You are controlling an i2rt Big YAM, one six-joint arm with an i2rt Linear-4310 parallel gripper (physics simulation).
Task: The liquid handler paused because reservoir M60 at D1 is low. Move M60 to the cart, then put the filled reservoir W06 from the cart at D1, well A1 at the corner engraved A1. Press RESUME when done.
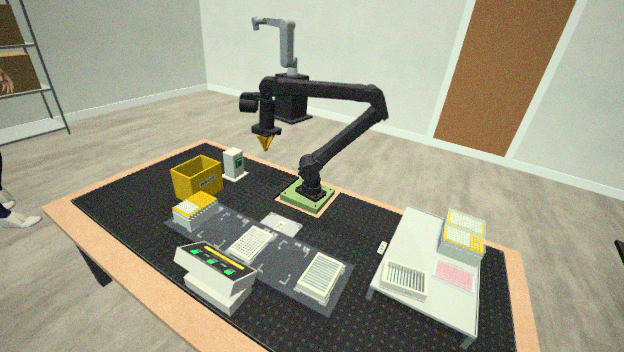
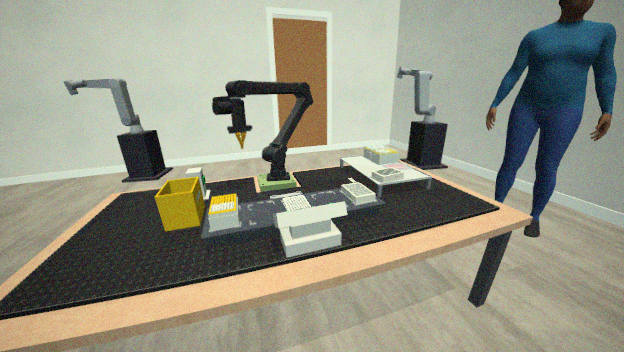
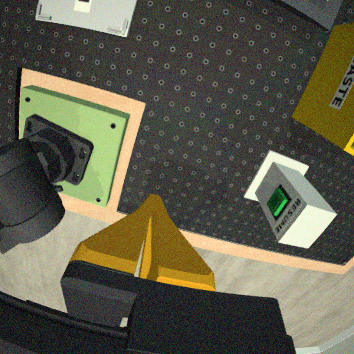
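Where they show: gripper, fingertip midpoint: (image 1: 265, 151) (image 2: 242, 148) (image 3: 152, 201); arm's base, link origin: (image 1: 310, 192) (image 2: 278, 178) (image 3: 56, 148).
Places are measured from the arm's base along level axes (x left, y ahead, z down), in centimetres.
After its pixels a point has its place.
Observation:
My gripper (image 1: 265, 149) @[y 13.1, x -14.6, z -19.8 cm] (image 2: 242, 147) @[y 13.1, x -14.6, z -19.8 cm] (image 3: 152, 201) @[y 13.1, x -14.6, z -19.8 cm] is shut and empty, high above the table's back edge, between the arm base and the RESUME button box. The RESUME box (image 1: 233, 162) @[y 15.4, x -33.9, z -7.9 cm] (image 3: 295, 205) @[y 14.2, x -34.0, z -9.8 cm] has a green button. A ribbed white reservoir (image 1: 320, 275) @[y 36.4, x 31.6, z -6.1 cm] (image 2: 358, 193) @[y 38.6, x 30.6, z -5.9 cm] sits at the deck end nearest the cart. Another ribbed reservoir (image 1: 404, 280) @[y 22.4, x 50.8, z -6.4 cm] (image 2: 388, 174) @[y 24.8, x 49.5, z -7.3 cm] rests on the near part of the white cart (image 1: 413, 227) @[y -4.3, x 44.7, z -4.4 cm] (image 2: 358, 166) @[y 2.6, x 43.3, z -4.4 cm]. Their labels and the engraved A1 are too small to read, so I cannot tell M60 from W06.
The deck (image 1: 270, 270) @[y 42.8, x 18.5, z -3.2 cm] also holds a white well plate (image 1: 250, 244) @[y 40.8, x 7.4, z -4.4 cm] and a yellow-white tip rack (image 1: 194, 209) @[y 46.4, x -13.9, z -9.7 cm]. A yellow waste bin (image 1: 197, 179) @[y 35.9, x -29.3, z -9.9 cm] (image 2: 180, 205) @[y 40.0, x -33.3, z -7.5 cm] (image 3: 325, 85) @[y 29.6, x -30.5, z -3.0 cm] stands beside the RESUME box. A console (image 1: 217, 270) @[y 56.5, x 13.9, z -12.0 cm] stands at the deck's front. Tip racks (image 1: 462, 235) @[y -2.7, x 60.0, z -11.4 cm] and a pink plate (image 1: 454, 275) @[y 10.1, x 62.3, z -5.8 cm] are on the cart.

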